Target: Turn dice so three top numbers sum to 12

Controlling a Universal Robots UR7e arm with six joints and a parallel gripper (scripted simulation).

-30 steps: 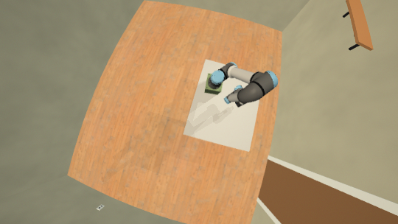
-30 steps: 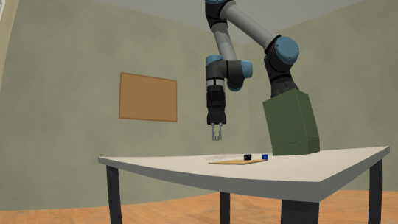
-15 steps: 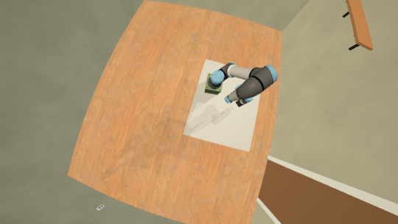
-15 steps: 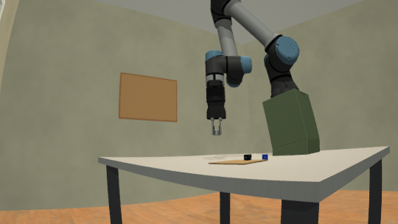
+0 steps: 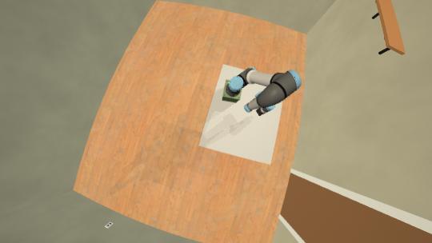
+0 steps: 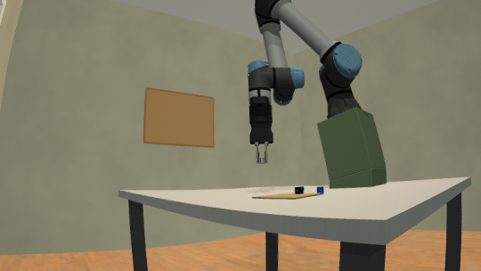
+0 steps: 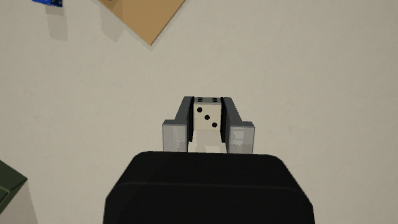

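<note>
My hand is 20 mm short of the tan mat, 160 mm to the right of it and 120 mm above it. Also, from my hand: blue die: 90 mm behind, 180 mm to the left, 110 mm below; black die: 30 mm behind, 150 mm to the left, 110 mm below; white die: 10 mm below.
</note>
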